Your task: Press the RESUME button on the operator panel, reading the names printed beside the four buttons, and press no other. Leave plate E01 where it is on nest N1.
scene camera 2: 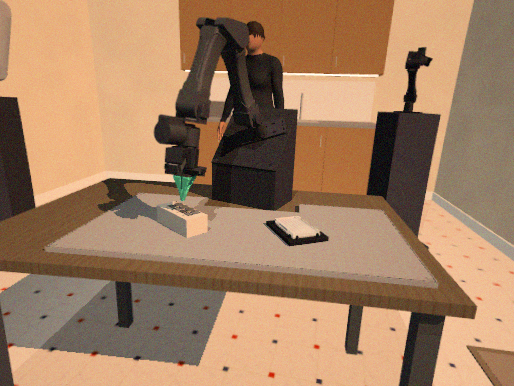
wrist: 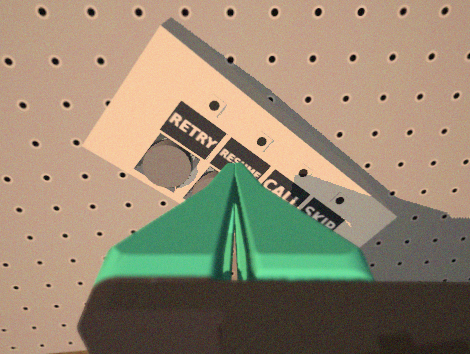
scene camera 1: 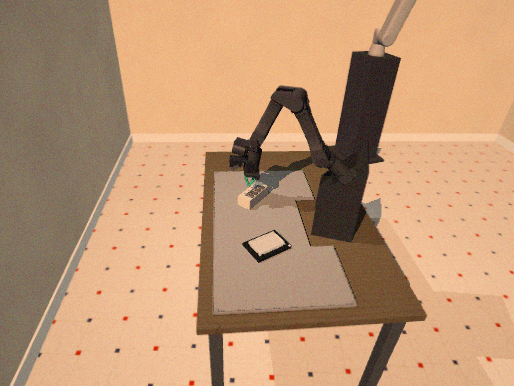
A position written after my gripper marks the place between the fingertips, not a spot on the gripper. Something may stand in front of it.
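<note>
The wrist view gives me a look at my own gripper (wrist: 234, 176). An operator panel (wrist: 179, 89) is there for me to see as well.
</note>
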